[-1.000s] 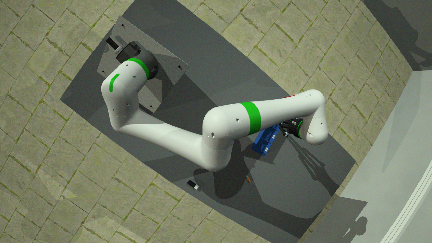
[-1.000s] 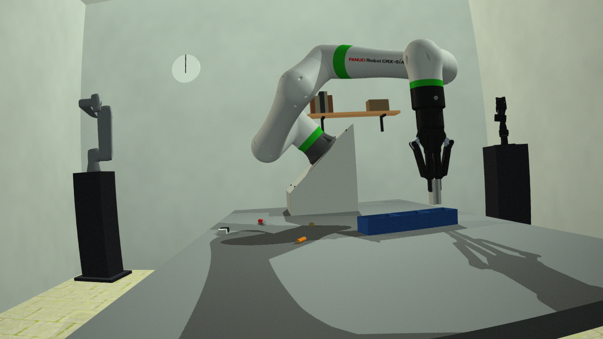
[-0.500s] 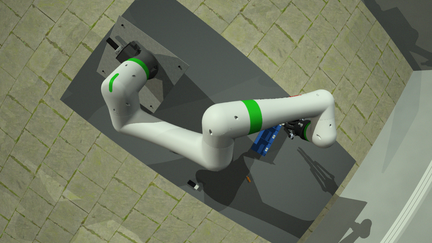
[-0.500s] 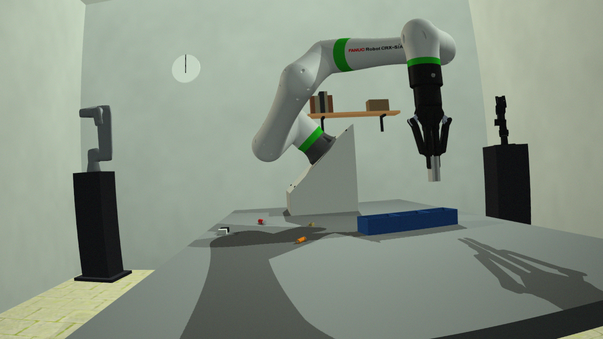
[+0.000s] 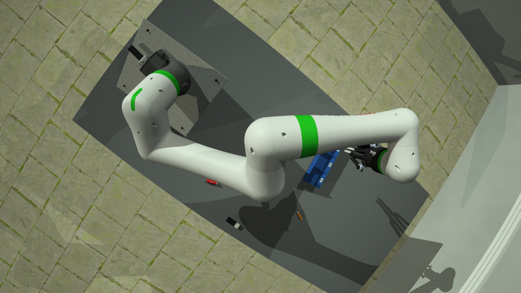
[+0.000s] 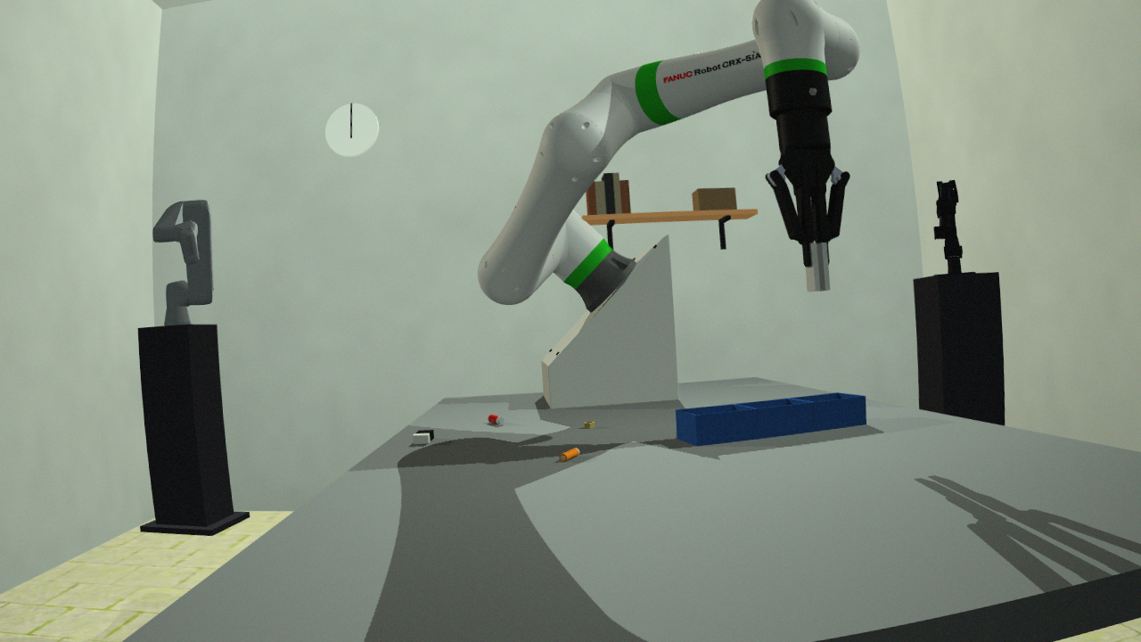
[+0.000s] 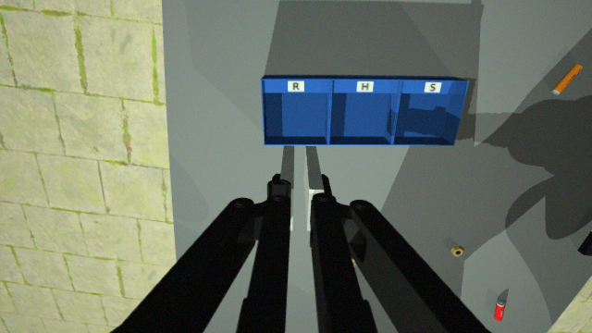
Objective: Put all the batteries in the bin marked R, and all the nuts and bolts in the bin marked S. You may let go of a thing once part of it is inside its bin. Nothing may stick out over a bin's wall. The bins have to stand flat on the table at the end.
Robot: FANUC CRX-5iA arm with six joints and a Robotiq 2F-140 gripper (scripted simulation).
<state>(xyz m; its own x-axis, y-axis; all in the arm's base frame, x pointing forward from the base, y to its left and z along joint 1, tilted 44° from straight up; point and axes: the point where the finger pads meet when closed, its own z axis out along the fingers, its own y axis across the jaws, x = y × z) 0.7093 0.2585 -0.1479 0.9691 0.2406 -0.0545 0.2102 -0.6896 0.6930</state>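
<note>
Now: hand 340 mm to the left of the brass nut, 220 mm above it and 180 mm past it. The rest, counted from my hand: orange battery (350 mm to the right, 210 mm below, 130 mm ahead); yellow bolt (220 mm behind, 210 mm below, 160 mm to the right); blue three-compartment bin (200 mm below, 80 mm to the right, 20 mm ahead).
</note>
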